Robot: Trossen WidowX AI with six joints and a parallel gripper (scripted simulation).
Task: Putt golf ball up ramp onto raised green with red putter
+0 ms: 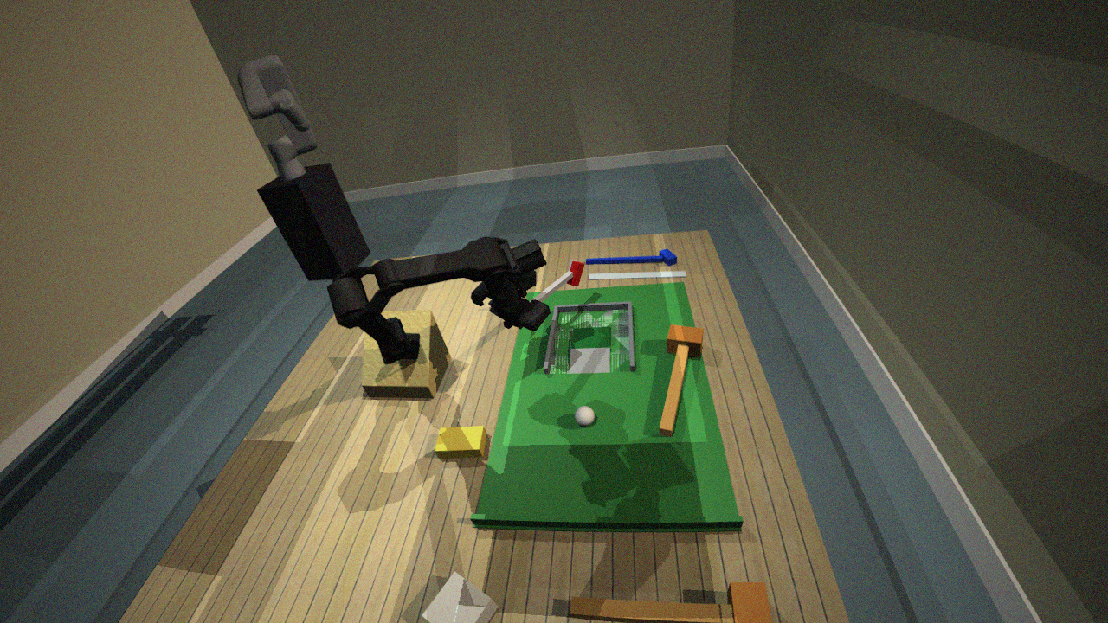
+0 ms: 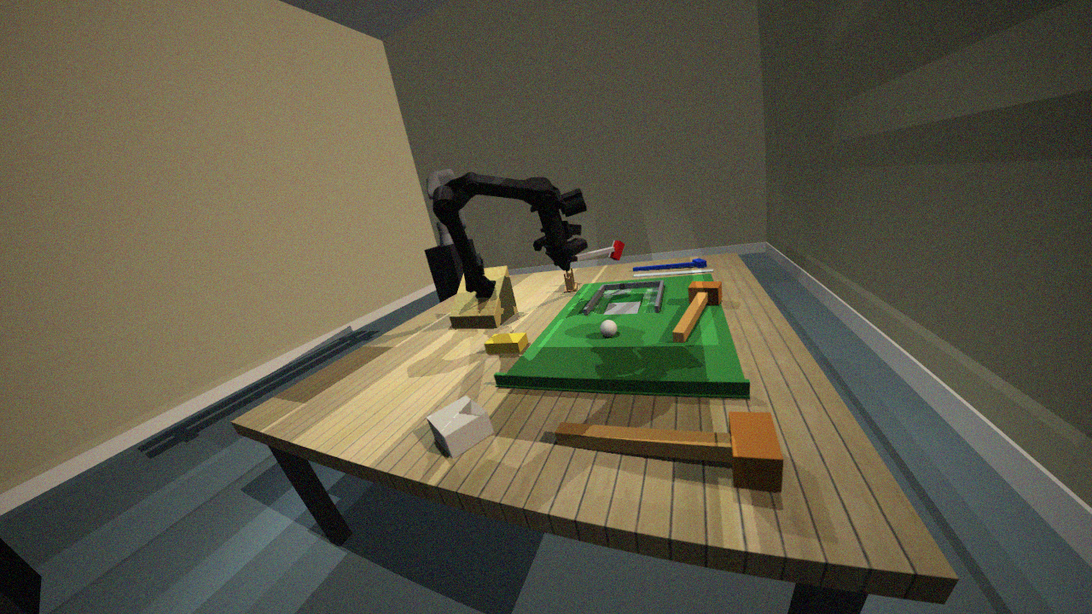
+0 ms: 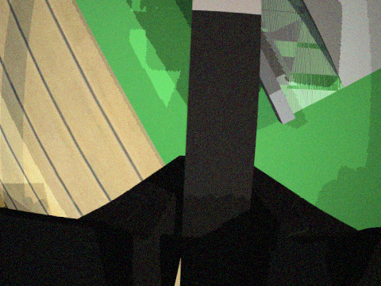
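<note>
Right now the yellow block is 100 mm behind my gripper tip, 240 mm to the right of it and 130 mm below it. Round my gripper tip: green mat 190 mm ahead, 30 mm to the right, 140 mm below; white golf ball 160 mm ahead, 160 mm to the right, 120 mm below; red putter 50 mm ahead, 100 mm to the left, 20 mm above.
</note>
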